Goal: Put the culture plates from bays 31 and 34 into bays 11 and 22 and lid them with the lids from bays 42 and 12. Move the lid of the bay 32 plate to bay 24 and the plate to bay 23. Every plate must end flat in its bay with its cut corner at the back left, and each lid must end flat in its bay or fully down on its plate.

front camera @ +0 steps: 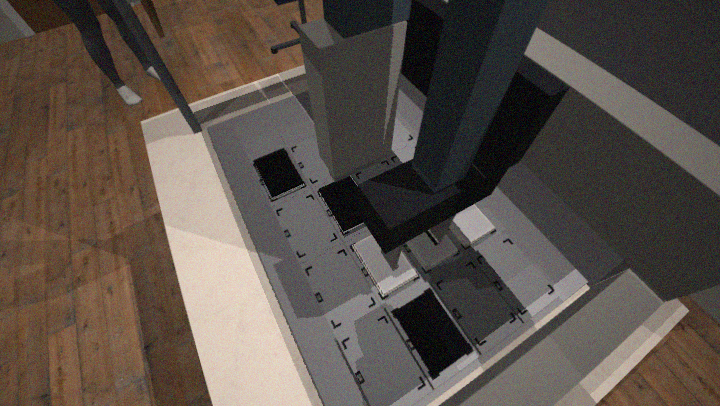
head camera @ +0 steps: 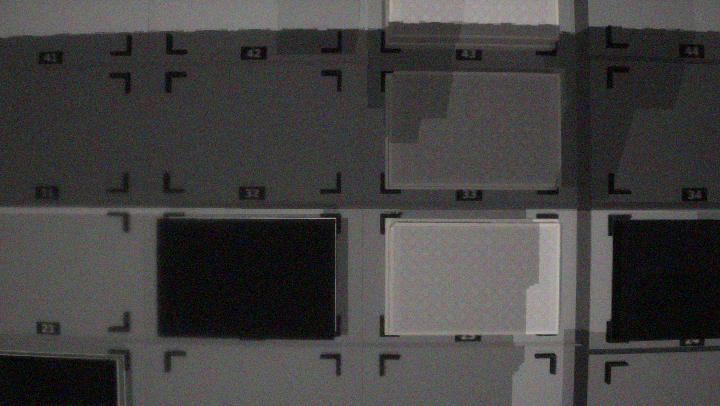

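Pixels of known places: gripper, between the fingertips: [front camera: 410,247]; robot's base, origin of its link: [front camera: 254,164].
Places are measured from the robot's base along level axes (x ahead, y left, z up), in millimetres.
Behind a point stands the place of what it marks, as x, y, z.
Observation:
My gripper [front camera: 419,250] {440, 158, 160} hangs over the middle bays around 23 and 33, with its two jaws apart and nothing visible between them. A black-topped plate [front camera: 278,172] {70, 43, 17} [head camera: 55,381] {86, 71, 17} sits in bay 11, and another black-topped plate [front camera: 341,204] {231, 135, 17} [head camera: 247,277] {231, 151, 17} in bay 22, partly behind the gripper body in the front view; light rims show along their edges. A pale plate [front camera: 378,267] {402, 130, 14} [head camera: 463,277] {383, 151, 14} lies flat in bay 23; its back left corner looks cut. A black lid [front camera: 433,332] {561, 150, 22} [head camera: 665,279] {526, 151, 22} lies flat in bay 24. Bays 31, 32, 34 and 42 hold no plates.
A pale plate [front camera: 431,252] {430, 245, 14} [head camera: 484,136] {398, 252, 14} lies in bay 33 and another pale plate [front camera: 473,223] {422, 369, 14} [head camera: 471,12] {389, 342, 14} in bay 43. The parked grey pipetting stage [front camera: 350,100] stands behind the bays. A pale wall [front camera: 201,252] {171, -189, -10} borders the deck on the left.

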